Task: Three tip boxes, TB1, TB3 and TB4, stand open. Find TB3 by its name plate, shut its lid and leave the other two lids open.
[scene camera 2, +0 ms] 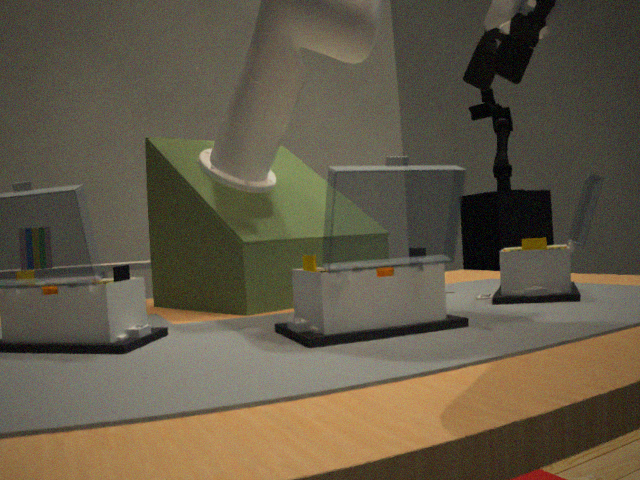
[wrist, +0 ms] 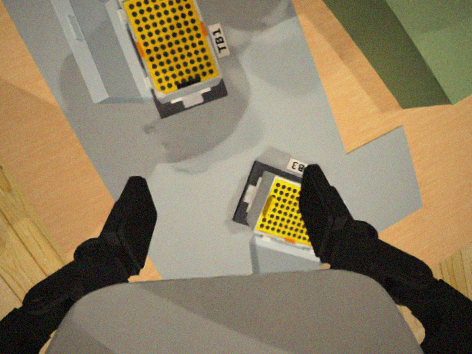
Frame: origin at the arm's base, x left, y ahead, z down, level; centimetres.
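Where they show: gripper, fingertip midpoint: [scene camera 2: 488, 82] [wrist: 226, 190]; arm's base, origin of the base link: [scene camera 2: 236, 172].
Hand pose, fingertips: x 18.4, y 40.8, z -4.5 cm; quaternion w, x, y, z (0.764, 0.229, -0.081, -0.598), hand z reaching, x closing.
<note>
Each offset is from my fingertips to the top centre of the thing. "spot": to the spot under its first point. Level surfaces: height alone.
TB3 [scene camera 2: 535, 273] [wrist: 285, 212] is a small white box with a yellow tip rack, at the right in the scene view. In the wrist view its name plate {spot: dx +7.1, dy -13.6, dz +24.1 cm} [wrist: 297, 166] is partly covered by the right finger. Its clear lid {dx +17.7, dy -5.4, dz +8.9 cm} [scene camera 2: 587, 209] [wrist: 280, 259] stands open on the side away from TB1. TB1 [scene camera 2: 385, 302] [wrist: 172, 47], apparently the middle box in the scene view, has its lid {spot: dx -15.5, dy +6.6, dz +13.5 cm} [scene camera 2: 395, 211] [wrist: 95, 55] open. The left box {dx -41.7, dy -10.9, dz +17.7 cm} [scene camera 2: 54, 315], its plate not visible, also has an open lid {spot: dx -43.5, dy -1.1, dz +11.7 cm} [scene camera 2: 46, 211]. My gripper [scene camera 2: 494, 81] [wrist: 226, 190] is open and empty, high above the mat.
A green wedge base [scene camera 2: 196, 248] [wrist: 425, 50] carries the arm behind the boxes. A black block [scene camera 2: 506, 222] with a thin jointed black post stands behind TB3. The boxes stand on a grey mat {dz +24.3 cm} [scene camera 2: 206, 372] [wrist: 190, 220] on a wooden table {dz +24.6 cm} [scene camera 2: 361, 413].
</note>
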